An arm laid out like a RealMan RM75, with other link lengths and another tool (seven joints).
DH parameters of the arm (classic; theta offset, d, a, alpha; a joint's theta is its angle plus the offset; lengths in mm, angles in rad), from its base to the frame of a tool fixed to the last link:
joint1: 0 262.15 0 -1.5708
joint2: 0 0 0 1.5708
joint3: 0 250.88 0 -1.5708
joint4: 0 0 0 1.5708
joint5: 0 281.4 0 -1.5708
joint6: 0 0 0 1.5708
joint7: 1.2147 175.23 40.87 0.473
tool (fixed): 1.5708 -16.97 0 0
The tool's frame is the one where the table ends.
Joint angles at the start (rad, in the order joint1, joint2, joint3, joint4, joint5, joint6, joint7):
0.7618, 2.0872, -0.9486, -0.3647, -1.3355, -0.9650, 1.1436
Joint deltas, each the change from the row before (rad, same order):
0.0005, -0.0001, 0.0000, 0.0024, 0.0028, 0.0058, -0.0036
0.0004, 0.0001, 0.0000, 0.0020, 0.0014, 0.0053, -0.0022
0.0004, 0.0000, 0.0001, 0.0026, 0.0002, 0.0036, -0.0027
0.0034, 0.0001, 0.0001, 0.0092, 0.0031, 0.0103, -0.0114
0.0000, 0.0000, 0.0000, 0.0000, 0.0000, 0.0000, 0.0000
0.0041, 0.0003, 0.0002, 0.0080, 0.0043, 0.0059, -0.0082
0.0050, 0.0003, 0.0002, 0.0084, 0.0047, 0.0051, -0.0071
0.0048, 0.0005, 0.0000, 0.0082, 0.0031, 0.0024, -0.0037
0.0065, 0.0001, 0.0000, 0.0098, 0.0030, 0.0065, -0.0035
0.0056, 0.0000, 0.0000, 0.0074, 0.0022, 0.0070, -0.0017
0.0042, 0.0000, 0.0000, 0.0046, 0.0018, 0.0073, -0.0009
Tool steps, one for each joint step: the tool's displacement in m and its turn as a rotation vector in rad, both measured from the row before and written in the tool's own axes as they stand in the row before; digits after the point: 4 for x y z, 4 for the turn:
-0.0007, 0.0005, 0.0007, -0.0046, -0.0035, 0.0019
-0.0007, 0.0003, 0.0006, -0.0034, -0.0038, 0.0018
-0.0009, -0.0001, 0.0006, -0.0020, -0.0036, 0.0002
-0.0018, -0.0005, 0.0020, -0.0065, -0.0087, -0.0015
0.0000, 0.0000, 0.0000, 0.0000, 0.0000, 0.0000
-0.0005, -0.0008, 0.0016, -0.0030, -0.0037, -0.0002
0.0000, -0.0009, 0.0016, -0.0017, -0.0027, 0.0004
0.0002, -0.0015, 0.0013, 0.0021, -0.0017, 0.0012
0.0002, -0.0012, 0.0019, 0.0006, -0.0047, 0.0020
0.0003, -0.0006, 0.0016, -0.0003, -0.0048, 0.0023
0.0004, 0.0000, 0.0013, -0.0019, -0.0045, 0.0023

